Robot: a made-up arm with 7 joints. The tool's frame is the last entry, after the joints. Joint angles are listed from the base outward.
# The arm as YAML. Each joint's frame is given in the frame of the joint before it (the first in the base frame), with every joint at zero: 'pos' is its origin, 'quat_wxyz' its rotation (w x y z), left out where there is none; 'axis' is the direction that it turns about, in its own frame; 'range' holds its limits. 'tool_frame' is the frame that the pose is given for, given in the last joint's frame.
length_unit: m
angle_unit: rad
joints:
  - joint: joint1
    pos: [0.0, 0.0, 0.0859]
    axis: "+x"
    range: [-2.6, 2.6]
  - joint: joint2
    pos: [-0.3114, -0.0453, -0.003]
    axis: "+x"
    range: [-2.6, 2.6]
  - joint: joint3
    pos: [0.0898, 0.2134, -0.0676]
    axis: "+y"
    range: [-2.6, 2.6]
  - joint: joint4
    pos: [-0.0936, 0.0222, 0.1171]
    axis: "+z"
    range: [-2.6, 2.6]
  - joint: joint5
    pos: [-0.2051, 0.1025, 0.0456]
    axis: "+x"
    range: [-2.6, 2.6]
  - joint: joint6
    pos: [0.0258, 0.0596, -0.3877]
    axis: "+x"
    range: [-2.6, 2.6]
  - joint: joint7
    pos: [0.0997, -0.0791, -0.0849]
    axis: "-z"
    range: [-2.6, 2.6]
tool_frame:
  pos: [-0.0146, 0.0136, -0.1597]
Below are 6 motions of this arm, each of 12 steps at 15 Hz.
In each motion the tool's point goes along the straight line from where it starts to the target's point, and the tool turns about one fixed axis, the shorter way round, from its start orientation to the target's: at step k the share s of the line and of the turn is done. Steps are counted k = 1, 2, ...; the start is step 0. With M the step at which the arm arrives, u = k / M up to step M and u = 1 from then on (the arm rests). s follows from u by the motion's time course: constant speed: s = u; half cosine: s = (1 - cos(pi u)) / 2; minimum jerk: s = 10 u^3 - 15 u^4 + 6 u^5.
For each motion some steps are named. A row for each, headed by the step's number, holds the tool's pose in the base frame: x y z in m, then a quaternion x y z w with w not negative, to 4 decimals.
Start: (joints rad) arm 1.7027 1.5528 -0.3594 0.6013 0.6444 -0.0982 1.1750
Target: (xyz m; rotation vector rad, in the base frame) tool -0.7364 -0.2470 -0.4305 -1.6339 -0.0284 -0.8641
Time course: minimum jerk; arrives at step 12
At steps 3, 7, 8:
3: -0.5105 -0.5828 0.4171 -0.9219 -0.2142 -0.0899 0.3101
7: -0.6490 -0.3768 -0.1028 -0.8146 -0.0937 -0.2713 0.5041
8: -0.6835 -0.3256 -0.2321 -0.7751 -0.0618 -0.3129 0.5455

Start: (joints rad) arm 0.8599 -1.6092 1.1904 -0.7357 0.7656 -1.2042 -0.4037
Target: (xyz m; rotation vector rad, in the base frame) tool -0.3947 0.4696 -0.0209 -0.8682 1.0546 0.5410
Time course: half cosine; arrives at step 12
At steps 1, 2, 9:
1: -0.4684 0.2188 -0.3933 -0.4925 0.5812 -0.2533 0.5962
2: -0.4646 0.2316 -0.3744 -0.4910 0.5801 -0.2285 0.6084
9: -0.4057 0.4322 -0.0764 -0.4189 0.5061 0.1734 0.7337

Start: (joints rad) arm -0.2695 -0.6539 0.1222 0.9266 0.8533 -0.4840 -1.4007
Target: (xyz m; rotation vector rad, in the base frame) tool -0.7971 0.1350 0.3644 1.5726 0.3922 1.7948
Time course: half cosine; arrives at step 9
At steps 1, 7, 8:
1: -0.7571 -0.0342 -0.4059 0.0534 0.3743 0.8070 0.4537
7: -0.7923 0.1146 0.2715 0.5499 0.1836 0.7237 0.3743
8: -0.7959 0.1297 0.3404 0.5935 0.1600 0.7022 0.3593

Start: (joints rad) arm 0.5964 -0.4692 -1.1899 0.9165 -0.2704 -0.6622 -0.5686
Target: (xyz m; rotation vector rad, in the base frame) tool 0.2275 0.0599 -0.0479 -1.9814 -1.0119 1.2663
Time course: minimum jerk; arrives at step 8
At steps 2, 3, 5, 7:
2: 0.0821 0.0351 -0.1171 -0.6837 -0.4440 0.2519 0.5214
3: 0.1099 0.0398 -0.1038 -0.7011 -0.4352 0.2975 0.4803
5: 0.1829 0.0523 -0.0691 -0.7325 -0.4037 0.4103 0.3635
7: 0.2249 0.0595 -0.0491 -0.7412 -0.3803 0.4703 0.2913

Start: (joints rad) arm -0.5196 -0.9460 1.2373 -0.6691 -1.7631 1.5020 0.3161
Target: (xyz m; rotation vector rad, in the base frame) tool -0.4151 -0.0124 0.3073 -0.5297 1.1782 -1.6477
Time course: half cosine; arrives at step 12
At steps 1, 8, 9, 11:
1: -0.3989 0.2640 0.1733 -0.7402 0.1909 -0.5842 0.2727
8: -0.4110 0.0579 0.2732 -0.3705 0.4276 -0.6844 0.4599
9: -0.4127 0.0288 0.2873 -0.3088 0.4538 -0.6855 0.4783
11: -0.4148 -0.0076 0.3050 -0.2296 0.4836 -0.6822 0.4980

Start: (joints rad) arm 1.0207 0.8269 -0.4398 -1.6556 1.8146 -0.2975 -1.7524
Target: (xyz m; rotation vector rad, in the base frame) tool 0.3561 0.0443 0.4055 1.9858 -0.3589 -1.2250
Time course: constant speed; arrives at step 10
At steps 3, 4, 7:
3: 0.2801 -0.3082 0.2601 0.5243 -0.4100 -0.6182 0.4182
4: 0.2909 -0.2579 0.2809 0.5667 -0.3745 -0.6040 0.4168
7: 0.3235 -0.1068 0.3432 0.6823 -0.2614 -0.5500 0.4046

